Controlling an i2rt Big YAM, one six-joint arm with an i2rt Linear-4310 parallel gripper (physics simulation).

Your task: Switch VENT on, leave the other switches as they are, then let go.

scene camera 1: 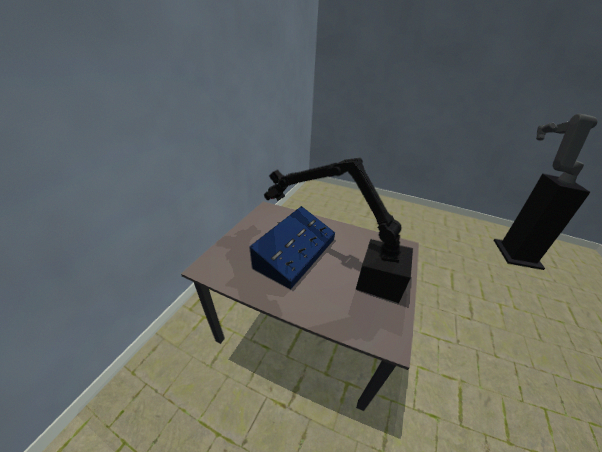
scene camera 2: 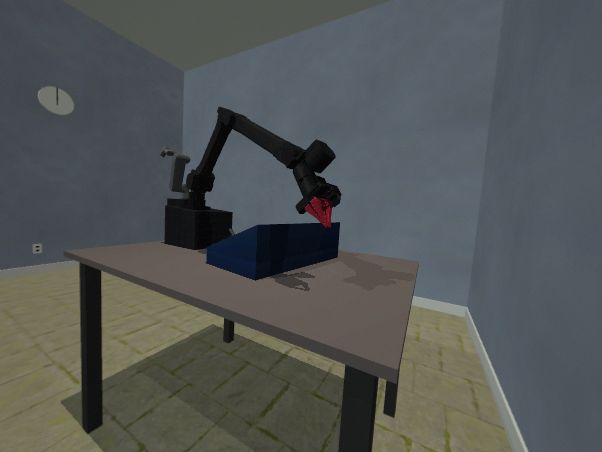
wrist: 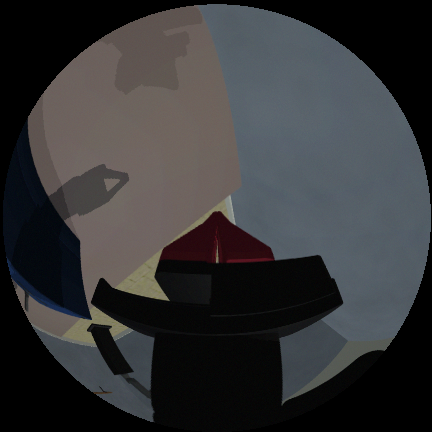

Labels:
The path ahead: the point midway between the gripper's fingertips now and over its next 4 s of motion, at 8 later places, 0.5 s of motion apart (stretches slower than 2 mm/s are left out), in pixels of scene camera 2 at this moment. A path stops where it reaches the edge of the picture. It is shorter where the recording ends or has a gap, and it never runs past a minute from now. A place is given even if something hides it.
The gripper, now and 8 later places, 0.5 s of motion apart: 328, 227; 305, 204; 264, 157; 262, 158; 254, 174; 243, 200; 235, 223; 236, 220; 235, 202

